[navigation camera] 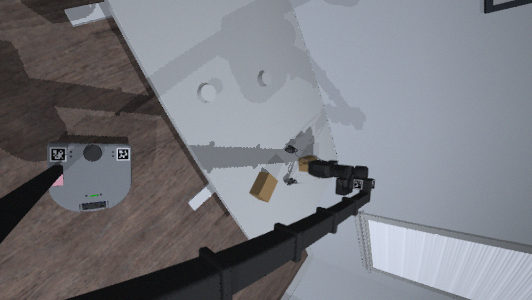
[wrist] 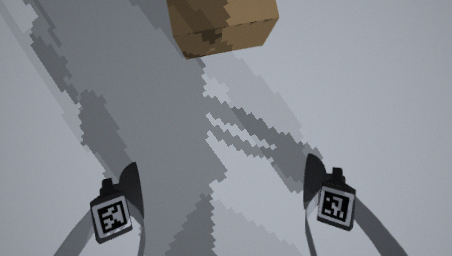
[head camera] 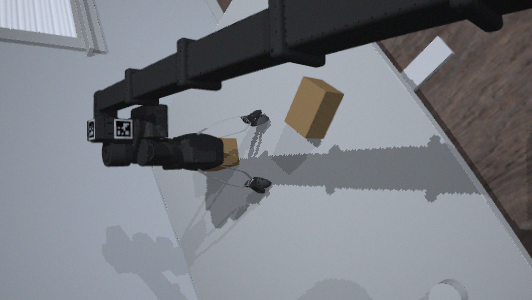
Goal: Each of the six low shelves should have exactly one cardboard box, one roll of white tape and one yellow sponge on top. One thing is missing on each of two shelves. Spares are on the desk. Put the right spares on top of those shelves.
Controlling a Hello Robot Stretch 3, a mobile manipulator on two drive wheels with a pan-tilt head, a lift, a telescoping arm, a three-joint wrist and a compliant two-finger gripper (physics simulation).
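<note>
A smaller cardboard box (head camera: 231, 150) (navigation camera: 306, 163) (wrist: 225, 25) sits on the white desk (head camera: 350, 230) (navigation camera: 160, 55), partly hidden under the gripper's palm in the head view. My gripper (head camera: 262, 151) (navigation camera: 290, 165) (wrist: 223, 177) is open above the desk; no object lies between its fingertips, and the box lies ahead at the top edge in the wrist view. A larger cardboard box (head camera: 311, 108) (navigation camera: 263, 187) stands on the desk to one side. One roll of white tape (navigation camera: 201, 88) and another white roll (navigation camera: 260, 77) lie farther along the desk. No yellow sponge or low shelf can be identified.
A pale wall (head camera: 60, 190) (navigation camera: 440, 100) rises behind the desk, with a window (head camera: 37, 20) (navigation camera: 450, 250) in it. White slabs (head camera: 428, 62) (navigation camera: 201, 198) stick out below the desk's front edge. My base (navigation camera: 92, 175) stands on the wooden floor (navigation camera: 160, 250).
</note>
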